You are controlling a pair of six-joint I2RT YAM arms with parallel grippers.
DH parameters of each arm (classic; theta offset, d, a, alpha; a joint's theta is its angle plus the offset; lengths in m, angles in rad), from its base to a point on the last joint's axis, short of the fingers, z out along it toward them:
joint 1: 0 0.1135 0.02 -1.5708
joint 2: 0 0 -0.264 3.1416
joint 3: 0.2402 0 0.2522 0
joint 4: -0.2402 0 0.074 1.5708
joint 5: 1.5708 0 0 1.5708
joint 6: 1.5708 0.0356 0 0
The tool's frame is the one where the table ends.
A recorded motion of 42 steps. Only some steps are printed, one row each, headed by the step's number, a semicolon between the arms.
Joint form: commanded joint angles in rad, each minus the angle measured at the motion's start. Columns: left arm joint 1, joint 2, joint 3, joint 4, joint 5, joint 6; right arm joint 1, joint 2, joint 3, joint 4, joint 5, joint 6.
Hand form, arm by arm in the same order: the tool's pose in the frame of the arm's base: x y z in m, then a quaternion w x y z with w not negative. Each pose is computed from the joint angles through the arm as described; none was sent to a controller.
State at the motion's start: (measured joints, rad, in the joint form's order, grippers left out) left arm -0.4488 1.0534 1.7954 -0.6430 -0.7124 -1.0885; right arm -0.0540 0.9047 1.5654 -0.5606 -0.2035 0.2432
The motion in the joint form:
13: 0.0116 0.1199 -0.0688 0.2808 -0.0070 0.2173; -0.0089 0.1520 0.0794 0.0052 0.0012 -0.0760
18: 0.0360 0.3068 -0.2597 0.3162 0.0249 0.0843; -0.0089 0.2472 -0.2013 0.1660 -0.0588 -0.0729
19: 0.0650 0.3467 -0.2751 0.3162 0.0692 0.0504; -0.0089 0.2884 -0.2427 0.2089 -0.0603 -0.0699
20: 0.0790 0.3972 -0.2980 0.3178 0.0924 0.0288; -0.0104 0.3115 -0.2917 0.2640 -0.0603 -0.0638
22: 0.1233 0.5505 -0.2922 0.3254 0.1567 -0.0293; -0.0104 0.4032 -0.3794 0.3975 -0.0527 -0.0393
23: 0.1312 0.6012 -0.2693 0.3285 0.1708 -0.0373; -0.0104 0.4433 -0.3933 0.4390 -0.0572 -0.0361
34: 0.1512 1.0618 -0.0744 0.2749 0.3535 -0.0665; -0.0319 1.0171 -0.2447 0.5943 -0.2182 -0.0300
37: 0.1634 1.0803 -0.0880 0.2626 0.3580 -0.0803; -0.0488 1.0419 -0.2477 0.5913 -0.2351 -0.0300
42: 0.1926 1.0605 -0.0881 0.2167 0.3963 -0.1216; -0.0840 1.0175 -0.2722 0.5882 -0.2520 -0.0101
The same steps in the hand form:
13: 0.1853 -0.0607 0.5558 0.70924 -0.39339 0.52327 -0.26158; 0.1696 -0.0035 0.5328 0.71027 0.00735 0.69565 0.10739
18: 0.2801 -0.0980 0.4582 0.63221 -0.41819 0.61916 -0.20510; 0.2461 -0.0063 0.4453 0.62797 0.00555 0.76652 0.13441
19: 0.2968 -0.0968 0.4416 0.61332 -0.42535 0.63336 -0.20438; 0.2636 -0.0073 0.4262 0.61236 0.00970 0.77861 0.13672
20: 0.3145 -0.0997 0.4187 0.59274 -0.42997 0.65342 -0.19192; 0.2748 -0.0084 0.4094 0.60541 0.01416 0.78366 0.13844
22: 0.3601 -0.1017 0.3701 0.54530 -0.44902 0.68624 -0.17350; 0.3058 -0.0107 0.3677 0.58604 0.03028 0.79691 0.14344
23: 0.3735 -0.1035 0.3599 0.53597 -0.45166 0.69257 -0.17053; 0.3169 -0.0112 0.3554 0.58051 0.03134 0.80039 0.14627
34: 0.4660 -0.1298 0.2265 0.39832 -0.43989 0.79359 -0.13433; 0.4362 -0.0229 0.2151 0.45764 0.02822 0.86278 0.21304
37: 0.4670 -0.1241 0.2126 0.38290 -0.44985 0.79762 -0.12174; 0.4373 -0.0299 0.2037 0.44486 0.03537 0.86814 0.21720
42: 0.4649 -0.1103 0.2180 0.36288 -0.47326 0.79223 -0.12925; 0.4297 -0.0439 0.2058 0.44390 0.05563 0.86658 0.22112

